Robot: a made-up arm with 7 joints. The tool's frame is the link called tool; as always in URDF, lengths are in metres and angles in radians. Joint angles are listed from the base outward. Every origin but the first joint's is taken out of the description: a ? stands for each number. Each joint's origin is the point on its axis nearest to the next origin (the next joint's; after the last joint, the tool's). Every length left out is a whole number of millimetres.
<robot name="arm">
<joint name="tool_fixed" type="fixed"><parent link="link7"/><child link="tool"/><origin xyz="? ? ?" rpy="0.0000 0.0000 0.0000"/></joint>
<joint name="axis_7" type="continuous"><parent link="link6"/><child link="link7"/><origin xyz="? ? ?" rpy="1.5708 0.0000 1.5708"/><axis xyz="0 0 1"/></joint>
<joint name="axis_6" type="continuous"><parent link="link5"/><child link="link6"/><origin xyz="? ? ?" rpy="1.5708 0.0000 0.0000"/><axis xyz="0 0 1"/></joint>
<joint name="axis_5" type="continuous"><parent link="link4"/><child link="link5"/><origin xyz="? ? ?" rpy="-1.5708 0.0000 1.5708"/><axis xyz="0 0 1"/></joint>
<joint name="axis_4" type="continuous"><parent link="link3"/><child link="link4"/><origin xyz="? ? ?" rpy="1.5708 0.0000 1.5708"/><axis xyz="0 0 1"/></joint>
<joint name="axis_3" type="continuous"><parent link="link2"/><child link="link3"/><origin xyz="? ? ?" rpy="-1.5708 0.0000 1.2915"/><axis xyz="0 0 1"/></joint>
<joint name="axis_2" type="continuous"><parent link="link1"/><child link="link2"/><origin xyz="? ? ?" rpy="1.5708 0.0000 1.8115"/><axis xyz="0 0 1"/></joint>
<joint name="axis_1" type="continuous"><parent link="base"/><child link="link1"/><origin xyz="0.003 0.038 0.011" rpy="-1.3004 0.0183 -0.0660"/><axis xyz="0 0 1"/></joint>
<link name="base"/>
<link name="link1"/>
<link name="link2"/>
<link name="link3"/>
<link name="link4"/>
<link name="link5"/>
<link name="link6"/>
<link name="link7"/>
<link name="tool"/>
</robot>
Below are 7 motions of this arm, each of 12 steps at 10 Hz.
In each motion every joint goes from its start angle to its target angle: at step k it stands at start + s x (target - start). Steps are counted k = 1, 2, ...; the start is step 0. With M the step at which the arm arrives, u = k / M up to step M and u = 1 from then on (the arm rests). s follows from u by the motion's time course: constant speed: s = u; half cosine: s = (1 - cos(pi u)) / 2; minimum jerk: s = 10 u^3 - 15 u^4 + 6 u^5.
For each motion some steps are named. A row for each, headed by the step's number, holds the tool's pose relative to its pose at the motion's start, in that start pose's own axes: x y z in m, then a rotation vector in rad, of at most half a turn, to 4 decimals.
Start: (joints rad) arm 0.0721 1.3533 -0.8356 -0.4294 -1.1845 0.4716 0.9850
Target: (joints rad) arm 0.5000 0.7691 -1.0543 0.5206 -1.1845 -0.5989 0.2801
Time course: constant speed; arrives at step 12
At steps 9, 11, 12:
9: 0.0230 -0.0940 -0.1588 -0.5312 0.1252 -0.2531
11: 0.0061 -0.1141 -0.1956 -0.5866 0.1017 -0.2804
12: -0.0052 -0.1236 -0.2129 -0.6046 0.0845 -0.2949

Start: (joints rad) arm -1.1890 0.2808 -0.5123 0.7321 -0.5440 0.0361 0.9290
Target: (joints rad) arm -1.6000 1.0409 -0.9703 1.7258 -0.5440 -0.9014 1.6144
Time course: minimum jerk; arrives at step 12
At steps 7, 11, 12:
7: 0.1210 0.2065 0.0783 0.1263 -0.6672 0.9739
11: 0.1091 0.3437 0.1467 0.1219 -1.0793 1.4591
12: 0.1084 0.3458 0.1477 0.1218 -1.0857 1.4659

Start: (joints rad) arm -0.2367 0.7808 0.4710 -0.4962 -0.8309 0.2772 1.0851
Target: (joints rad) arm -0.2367 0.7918 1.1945 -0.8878 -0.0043 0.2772 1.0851
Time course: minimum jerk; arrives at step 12
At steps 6, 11, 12:
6: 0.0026 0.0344 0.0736 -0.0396 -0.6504 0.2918
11: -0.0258 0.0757 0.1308 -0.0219 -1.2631 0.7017
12: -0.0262 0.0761 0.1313 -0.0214 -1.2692 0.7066

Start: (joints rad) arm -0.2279 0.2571 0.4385 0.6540 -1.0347 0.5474 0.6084
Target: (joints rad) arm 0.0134 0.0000 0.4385 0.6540 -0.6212 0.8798 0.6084
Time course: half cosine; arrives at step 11
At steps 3, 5, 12:
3: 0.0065 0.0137 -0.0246 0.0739 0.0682 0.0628
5: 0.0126 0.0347 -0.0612 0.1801 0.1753 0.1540
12: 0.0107 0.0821 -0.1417 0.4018 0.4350 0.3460

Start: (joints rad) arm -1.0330 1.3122 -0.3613 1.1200 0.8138 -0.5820 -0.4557
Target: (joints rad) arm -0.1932 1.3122 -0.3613 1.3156 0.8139 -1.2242 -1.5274
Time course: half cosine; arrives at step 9
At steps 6, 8, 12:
6: -0.0275 -0.1937 -0.0018 0.2548 -0.3303 -1.4996
8: -0.0605 -0.2402 -0.0066 0.3432 -0.4379 -1.9243
12: -0.0658 -0.2459 -0.0074 0.3561 -0.4538 -1.9815

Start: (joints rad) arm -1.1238 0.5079 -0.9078 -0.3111 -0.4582 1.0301 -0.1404
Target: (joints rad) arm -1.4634 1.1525 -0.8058 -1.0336 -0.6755 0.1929 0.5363
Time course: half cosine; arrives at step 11
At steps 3, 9, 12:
3: -0.0338 0.0166 0.0137 0.0972 -0.1973 0.1581
9: -0.1949 0.0076 0.0600 0.3914 -1.0805 0.5493
12: -0.2109 -0.0001 0.0617 0.4053 -1.1693 0.5548

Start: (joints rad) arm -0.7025 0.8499 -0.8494 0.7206 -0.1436 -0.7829 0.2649
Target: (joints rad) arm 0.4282 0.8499 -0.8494 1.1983 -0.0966 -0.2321 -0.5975
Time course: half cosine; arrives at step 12
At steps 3, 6, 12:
3: -0.0627 -0.0319 -0.0272 -0.0287 0.2716 -0.2035
6: -0.2397 -0.0892 -0.0385 -0.1943 0.9057 -0.7306
12: -0.4818 -0.0909 0.0786 -0.6425 1.7705 -1.4611

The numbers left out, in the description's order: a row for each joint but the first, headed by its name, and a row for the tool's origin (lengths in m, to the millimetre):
tool: 0.000 0.000 0.000
axis_7: 0.000 0.047 0.000
axis_6: 0.000 0.000 0.000
axis_5: -0.143 -0.011 0.000
axis_4: 0.002 -0.025 0.000
axis_3: 0.253 -0.064 0.000
axis_2: -0.004 0.014 0.000

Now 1 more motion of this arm.
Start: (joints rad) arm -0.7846 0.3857 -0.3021 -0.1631 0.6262 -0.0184 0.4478
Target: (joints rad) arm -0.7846 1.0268 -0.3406 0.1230 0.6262 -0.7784 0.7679
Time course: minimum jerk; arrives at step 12
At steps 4, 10, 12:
4: -0.0046 0.0194 -0.0226 0.0616 -0.1364 -0.0241
10: -0.0148 0.1218 -0.0856 0.1486 -0.5357 -0.2109
12: -0.0148 0.1278 -0.0875 0.1482 -0.5495 -0.2227

